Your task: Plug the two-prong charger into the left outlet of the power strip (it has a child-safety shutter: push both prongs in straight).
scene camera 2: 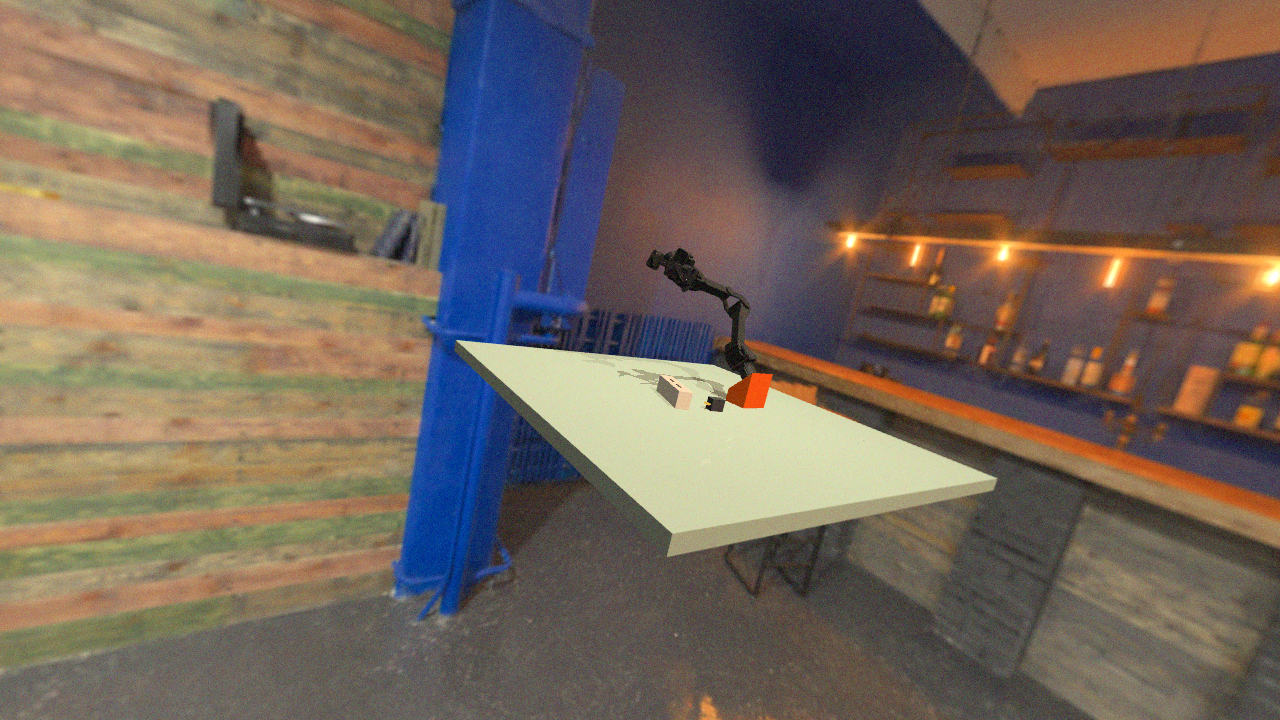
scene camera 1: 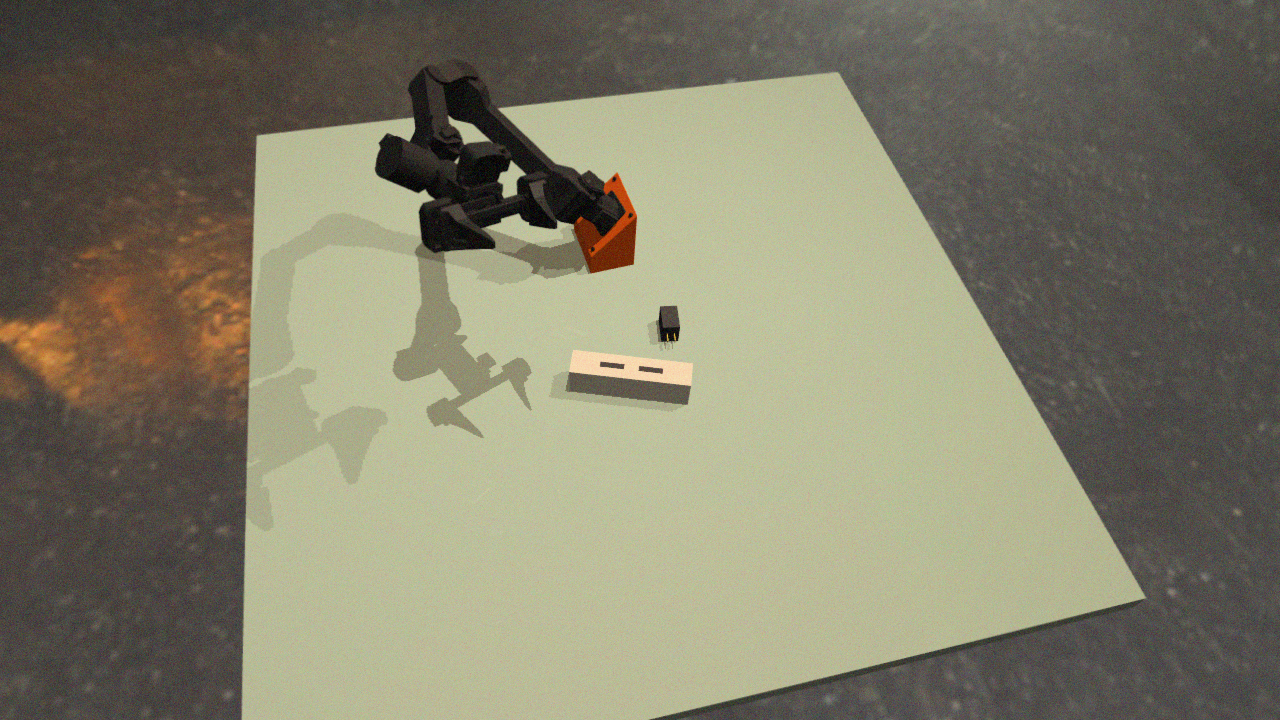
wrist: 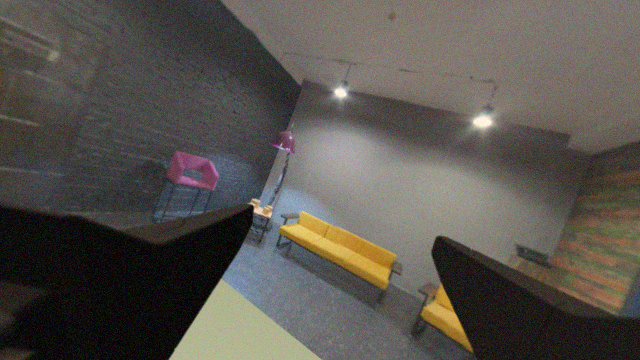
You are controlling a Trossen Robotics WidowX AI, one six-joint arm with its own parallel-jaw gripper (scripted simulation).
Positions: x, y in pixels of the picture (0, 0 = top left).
Scene:
my gripper: scene camera 2 663, 258; scene camera 1; wrist
same spot on my gripper: (wrist: 77, 282) = (scene camera 1: 528, 192)

